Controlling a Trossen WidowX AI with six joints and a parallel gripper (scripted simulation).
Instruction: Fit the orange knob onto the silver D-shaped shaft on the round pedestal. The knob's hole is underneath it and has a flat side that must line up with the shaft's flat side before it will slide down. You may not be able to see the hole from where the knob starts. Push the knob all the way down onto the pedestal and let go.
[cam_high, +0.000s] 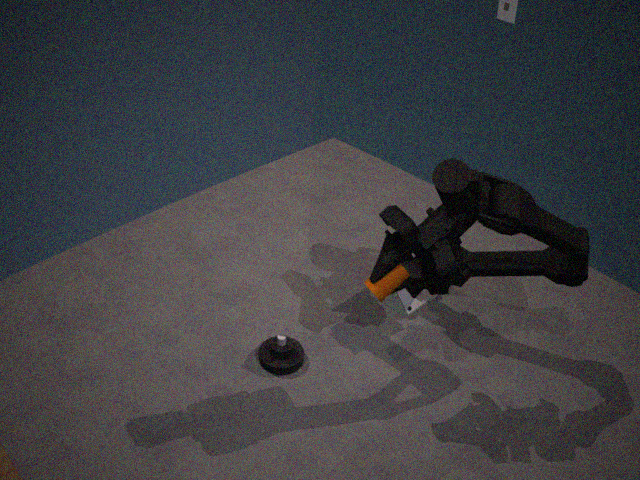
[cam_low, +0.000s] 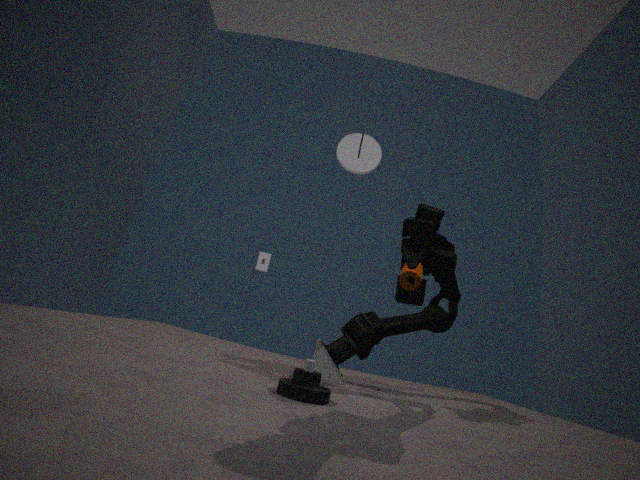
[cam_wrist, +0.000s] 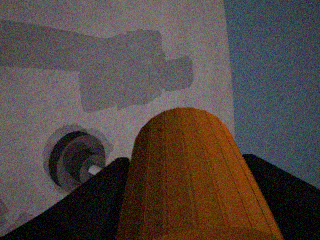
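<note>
Right now the orange knob is 3 cm behind my gripper tip, 1 cm to the left of it and 2 cm above it. Also, from my gripper tip: round pedestal 4 cm ahead, 16 cm to the right, 21 cm below.
</note>
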